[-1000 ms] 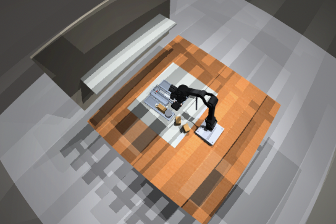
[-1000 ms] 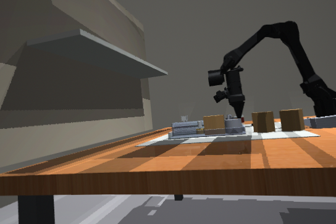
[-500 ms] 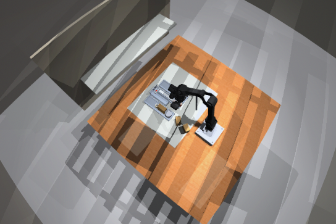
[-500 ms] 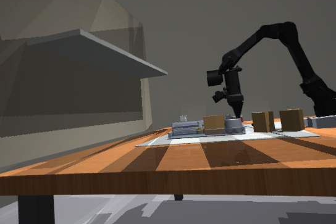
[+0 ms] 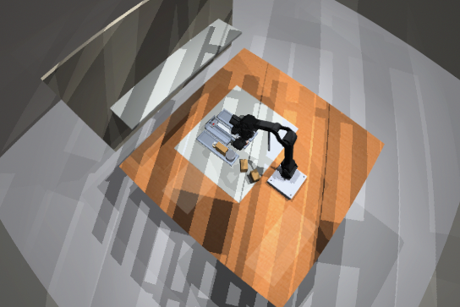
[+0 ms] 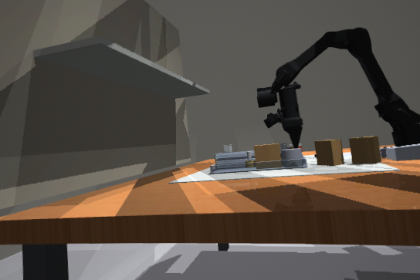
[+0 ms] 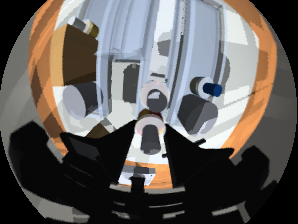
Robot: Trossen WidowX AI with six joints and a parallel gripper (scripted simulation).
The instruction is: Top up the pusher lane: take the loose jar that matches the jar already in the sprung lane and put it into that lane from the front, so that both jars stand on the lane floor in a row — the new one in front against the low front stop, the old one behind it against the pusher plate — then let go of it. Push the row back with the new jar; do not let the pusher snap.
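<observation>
My gripper tip is 15 cm short of the grey lane unit, 2 cm to the right of it and 3 cm above it. Also, from my gripper tip: shelf 51 cm ahead, 3 cm to the right, 32 cm above; brown box 9 cm ahead, 12 cm to the left, 1 cm below.
</observation>
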